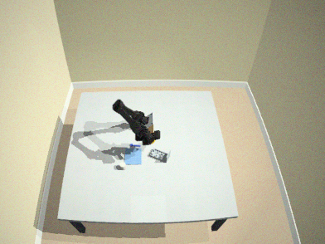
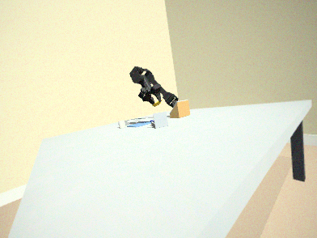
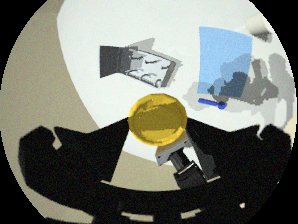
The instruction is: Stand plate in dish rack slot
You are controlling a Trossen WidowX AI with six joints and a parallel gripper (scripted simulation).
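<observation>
Right now my gripper tip is 60 mm short of the grey dish rack, 70 mm to the right of it and 100 mm above it. The rest, counted from my gripper tip: blue mat 90 mm ahead, 130 mm to the right, 120 mm below; yellow plate 10 mm above; small white object 200 mm ahead, 190 mm to the right, 100 mm below.
</observation>
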